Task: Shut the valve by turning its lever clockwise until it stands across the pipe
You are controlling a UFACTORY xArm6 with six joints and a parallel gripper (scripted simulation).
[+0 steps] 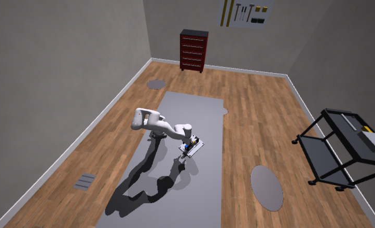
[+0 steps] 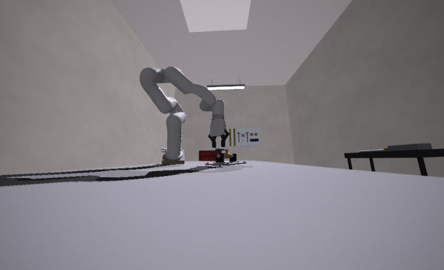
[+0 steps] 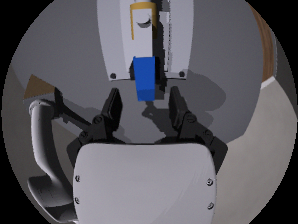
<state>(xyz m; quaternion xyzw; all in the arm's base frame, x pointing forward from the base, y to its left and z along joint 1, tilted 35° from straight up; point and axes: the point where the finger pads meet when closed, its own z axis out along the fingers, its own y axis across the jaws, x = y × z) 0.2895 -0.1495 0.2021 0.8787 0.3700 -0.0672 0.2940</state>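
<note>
Right now my hand is 40 mm short of the valve lever, 40 mm to the right of it and 30 mm above it.
</note>
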